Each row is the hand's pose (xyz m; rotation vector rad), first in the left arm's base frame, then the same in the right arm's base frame.
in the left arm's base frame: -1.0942 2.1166 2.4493 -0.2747 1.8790 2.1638
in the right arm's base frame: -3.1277 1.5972 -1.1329 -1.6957 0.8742 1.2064
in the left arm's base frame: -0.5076 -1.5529 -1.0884 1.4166 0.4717 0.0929
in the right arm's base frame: 1.1226 -1.0302 0.0317 0.8970 -0.5850 1.3277
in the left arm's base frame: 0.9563 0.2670 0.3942 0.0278 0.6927 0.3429
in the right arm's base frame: -0.7219 0.6964 1.1584 -0.3226 -0.8388 0.5623
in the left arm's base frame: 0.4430 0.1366 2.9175 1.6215 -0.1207 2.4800
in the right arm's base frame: -3.1559 -0.0723 0.7945 0.5478 0.0300 -2.9036
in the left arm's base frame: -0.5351 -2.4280 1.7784 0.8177 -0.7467 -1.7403
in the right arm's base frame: -1.4852 -2.4817 0.3097 2.1420 -1.4139 -0.5430
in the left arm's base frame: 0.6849 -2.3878 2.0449 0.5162 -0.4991 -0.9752
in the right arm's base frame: -1.7555 -2.2459 1.5065 1.2801 -1.6930 -0.0805
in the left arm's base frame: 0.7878 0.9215 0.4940 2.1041 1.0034 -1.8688
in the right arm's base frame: -0.9615 1.2648 0.8647 2.2425 0.7448 0.1466
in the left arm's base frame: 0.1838 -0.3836 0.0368 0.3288 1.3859 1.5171
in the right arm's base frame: -0.2307 -0.0095 0.5195 -0.9581 0.1693 1.3959
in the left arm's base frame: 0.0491 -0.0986 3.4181 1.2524 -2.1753 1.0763
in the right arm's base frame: -3.5929 -0.4855 0.4793 -0.4162 1.5436 -1.5080
